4 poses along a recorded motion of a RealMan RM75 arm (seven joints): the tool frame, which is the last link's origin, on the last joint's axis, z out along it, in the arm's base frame.
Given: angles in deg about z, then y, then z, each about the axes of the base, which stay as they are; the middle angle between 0 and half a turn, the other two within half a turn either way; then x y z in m.
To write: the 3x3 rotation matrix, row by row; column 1 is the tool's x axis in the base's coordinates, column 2 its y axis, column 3 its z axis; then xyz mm. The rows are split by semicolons. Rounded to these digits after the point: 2 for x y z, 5 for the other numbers.
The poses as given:
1: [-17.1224, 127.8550, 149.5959, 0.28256, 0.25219, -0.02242]
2: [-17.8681, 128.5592, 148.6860, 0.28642, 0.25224, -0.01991]
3: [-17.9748, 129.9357, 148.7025, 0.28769, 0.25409, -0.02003]
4: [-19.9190, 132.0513, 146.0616, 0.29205, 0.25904, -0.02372]
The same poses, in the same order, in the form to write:
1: 0.65482, -0.32784, -0.68098; -0.04288, -0.91569, 0.39960; -0.75457, -0.23246, -0.61367; 282.56, 252.19, -22.42
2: 0.66630, -0.33127, -0.66806; -0.04620, -0.91252, 0.40641; -0.74425, -0.23993, -0.62332; 286.42, 252.24, -19.91
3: 0.68205, -0.32486, -0.65519; -0.05350, -0.91568, 0.39832; -0.72934, -0.23662, -0.64193; 287.69, 254.09, -20.03
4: 0.71265, -0.33558, -0.61604; -0.06893, -0.90741, 0.41456; -0.69812, -0.25298, -0.66980; 292.05, 259.04, -23.72
